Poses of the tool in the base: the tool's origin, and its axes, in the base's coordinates. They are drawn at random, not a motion.
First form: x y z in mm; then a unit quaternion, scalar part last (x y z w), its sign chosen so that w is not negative.
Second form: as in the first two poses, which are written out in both.
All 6 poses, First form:
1: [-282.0 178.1 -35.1 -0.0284 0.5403 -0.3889 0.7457]
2: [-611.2 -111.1 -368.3 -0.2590 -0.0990 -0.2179 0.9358]
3: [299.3 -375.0 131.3 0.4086 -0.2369 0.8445 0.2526]
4: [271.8 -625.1 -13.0 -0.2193 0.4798 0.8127 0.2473]
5: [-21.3 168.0 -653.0 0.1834 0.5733 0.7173 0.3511]
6: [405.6 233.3 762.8 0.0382 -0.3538 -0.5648 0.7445]
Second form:
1: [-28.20 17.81 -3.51 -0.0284 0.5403 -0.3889 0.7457]
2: [-61.12 -11.11 -36.83 -0.2590 -0.0990 -0.2179 0.9358]
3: [29.93 -37.50 13.13 0.4086 -0.2369 0.8445 0.2526]
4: [27.18 -62.51 -1.30 -0.2193 0.4798 0.8127 0.2473]
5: [-2.13 16.80 -65.30 0.1834 0.5733 0.7173 0.3511]
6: [40.56 23.33 76.28 0.0382 -0.3538 -0.5648 0.7445]
